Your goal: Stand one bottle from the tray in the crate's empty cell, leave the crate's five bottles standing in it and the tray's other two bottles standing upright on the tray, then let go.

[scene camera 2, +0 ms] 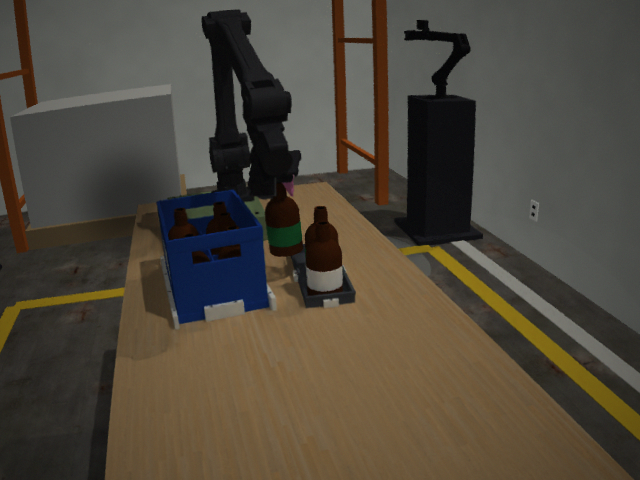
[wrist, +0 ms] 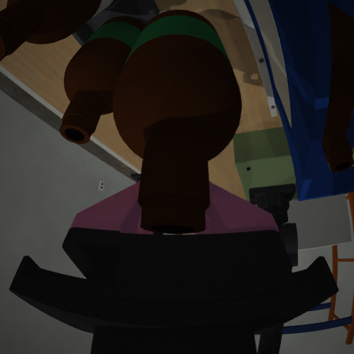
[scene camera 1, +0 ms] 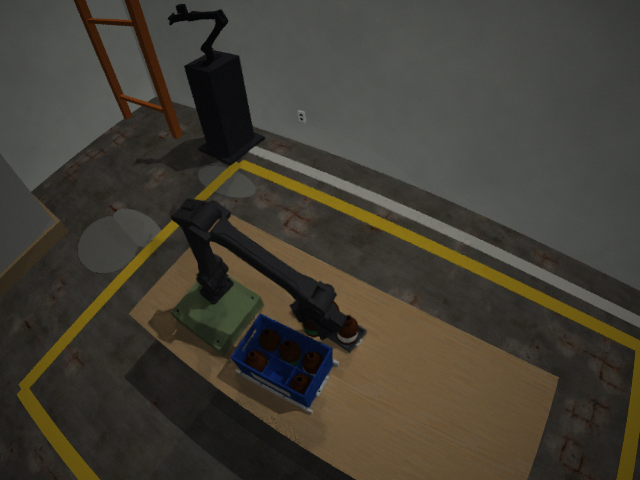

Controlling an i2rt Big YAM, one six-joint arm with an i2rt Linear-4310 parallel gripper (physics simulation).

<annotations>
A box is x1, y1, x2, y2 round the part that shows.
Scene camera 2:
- green-labelled brown bottle: 282, 216 [265, 183, 302, 256]
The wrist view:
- my gripper: 173, 178 [9, 180, 338, 353]
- green-labelled bottle: 90, 76 [59, 15, 144, 142]
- green-labelled brown bottle: 176, 104 [112, 9, 241, 232]
</annotations>
